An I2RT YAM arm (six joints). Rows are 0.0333 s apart.
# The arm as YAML. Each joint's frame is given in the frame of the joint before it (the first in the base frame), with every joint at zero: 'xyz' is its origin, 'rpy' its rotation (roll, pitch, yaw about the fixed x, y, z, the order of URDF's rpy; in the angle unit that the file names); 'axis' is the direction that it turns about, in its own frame. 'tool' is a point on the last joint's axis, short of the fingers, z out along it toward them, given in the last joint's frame.
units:
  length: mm
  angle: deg
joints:
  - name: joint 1
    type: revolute
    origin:
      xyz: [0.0, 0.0, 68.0]
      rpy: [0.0, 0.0, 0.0]
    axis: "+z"
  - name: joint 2
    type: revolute
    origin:
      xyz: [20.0, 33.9, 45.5]
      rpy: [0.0, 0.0, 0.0]
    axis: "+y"
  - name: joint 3
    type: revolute
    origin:
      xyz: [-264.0, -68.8, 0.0]
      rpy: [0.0, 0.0, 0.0]
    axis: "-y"
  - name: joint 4
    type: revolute
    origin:
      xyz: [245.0, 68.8, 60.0]
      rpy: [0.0, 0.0, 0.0]
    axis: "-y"
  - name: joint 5
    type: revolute
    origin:
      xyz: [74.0, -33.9, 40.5]
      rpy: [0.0, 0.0, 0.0]
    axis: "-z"
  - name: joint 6
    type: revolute
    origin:
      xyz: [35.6, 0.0, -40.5]
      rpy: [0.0, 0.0, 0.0]
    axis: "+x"
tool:
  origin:
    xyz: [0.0, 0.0, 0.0]
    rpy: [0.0, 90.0, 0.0]
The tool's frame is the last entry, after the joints.
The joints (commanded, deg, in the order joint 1, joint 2, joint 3, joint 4, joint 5, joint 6), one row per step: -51.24, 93.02, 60.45, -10.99, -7.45, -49.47; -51.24, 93.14, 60.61, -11.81, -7.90, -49.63; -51.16, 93.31, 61.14, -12.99, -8.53, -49.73; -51.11, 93.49, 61.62, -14.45, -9.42, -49.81; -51.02, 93.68, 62.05, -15.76, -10.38, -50.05; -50.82, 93.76, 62.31, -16.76, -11.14, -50.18; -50.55, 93.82, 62.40, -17.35, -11.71, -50.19; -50.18, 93.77, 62.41, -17.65, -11.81, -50.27; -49.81, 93.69, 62.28, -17.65, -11.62, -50.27; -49.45, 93.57, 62.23, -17.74, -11.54, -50.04; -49.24, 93.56, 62.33, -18.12, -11.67, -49.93; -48.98, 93.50, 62.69, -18.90, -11.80, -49.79; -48.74, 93.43, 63.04, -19.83, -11.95, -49.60; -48.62, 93.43, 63.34, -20.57, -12.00, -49.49; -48.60, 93.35, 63.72, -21.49, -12.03, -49.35
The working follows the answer.
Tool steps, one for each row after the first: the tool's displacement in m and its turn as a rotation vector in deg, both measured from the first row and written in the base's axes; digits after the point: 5 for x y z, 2 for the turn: -0.00007, 0.00052, -0.00091, 0.72, 0.32, 0.43; 0.00071, 0.00097, -0.00052, 1.58, 0.53, 1.03; 0.00112, 0.00182, -0.00080, 2.83, 0.80, 1.76; 0.00177, 0.00282, -0.00116, 3.97, 1.03, 2.68; 0.00269, 0.00437, -0.00142, 4.88, 1.17, 3.49; 0.00387, 0.00607, -0.00196, 5.58, 1.21, 4.15; 0.00531, 0.00797, -0.00198, 5.76, 1.35, 4.64; 0.00660, 0.00975, -0.00225, 5.71, 1.50, 4.88; 0.00789, 0.01154, -0.00195, 5.82, 1.48, 5.02; 0.00871, 0.01267, -0.00181, 6.15, 1.54, 5.24; 0.00977, 0.01398, -0.00046, 6.57, 1.65, 5.48; 0.01056, 0.01542, 0.00072, 7.14, 1.82, 5.67; 0.01094, 0.01614, 0.00146, 7.57, 2.02, 5.73; 0.01072, 0.01660, 0.00288, 8.02, 2.24, 5.65
Tool pose at each row, in the base's axes (x y z in m, rotation vector in deg; rounded; the steps above come from the unrounded poses): 0.22390, -0.27150, 0.22049, -1.74, 139.73, -40.34; 0.22383, -0.27097, 0.21958, -2.10, 140.20, -39.32; 0.22460, -0.27053, 0.21997, -2.57, 140.58, -38.03; 0.22501, -0.26968, 0.21969, -3.06, 141.11, -36.20; 0.22567, -0.26868, 0.21932, -3.81, 141.50, -34.42; 0.22658, -0.26713, 0.21907, -4.48, 141.74, -32.96; 0.22777, -0.26543, 0.21853, -5.03, 141.84, -31.81; 0.22921, -0.26353, 0.21850, -5.60, 141.92, -31.38; 0.23050, -0.26175, 0.21824, -5.96, 142.00, -31.36; 0.23179, -0.25996, 0.21853, -6.08, 141.98, -31.16; 0.23261, -0.25883, 0.21867, -6.24, 142.09, -30.66; 0.23367, -0.25752, 0.22003, -6.40, 142.25, -30.05; 0.23446, -0.25608, 0.22121, -6.47, 142.53, -29.27; 0.23484, -0.25536, 0.22195, -6.45, 142.83, -28.74; 0.23462, -0.25490, 0.22336, -6.26, 143.18, -28.23

